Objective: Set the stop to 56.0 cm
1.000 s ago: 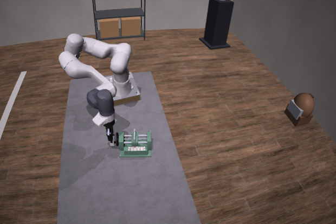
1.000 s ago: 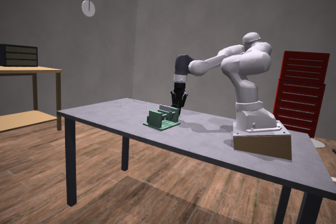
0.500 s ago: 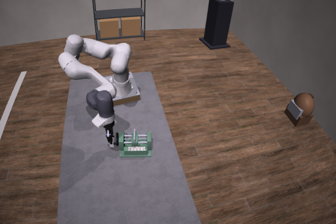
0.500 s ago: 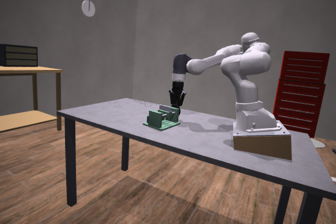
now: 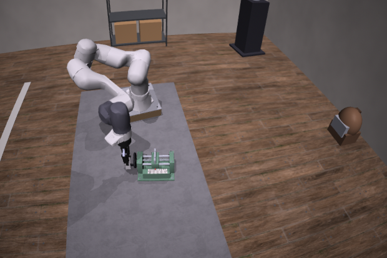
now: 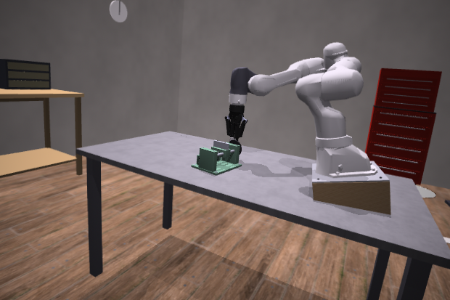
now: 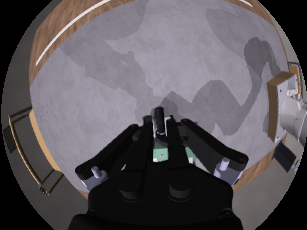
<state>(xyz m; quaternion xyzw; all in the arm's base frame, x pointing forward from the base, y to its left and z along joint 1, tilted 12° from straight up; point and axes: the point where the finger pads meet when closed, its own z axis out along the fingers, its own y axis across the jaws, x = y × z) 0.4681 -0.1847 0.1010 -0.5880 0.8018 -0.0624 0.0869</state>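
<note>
Right now the black handwheel is 2 cm to the left of my hand and 2 cm below it. The rest, counted from my hand: stop carriage (15 cm to the left, 3 cm ahead).
</note>
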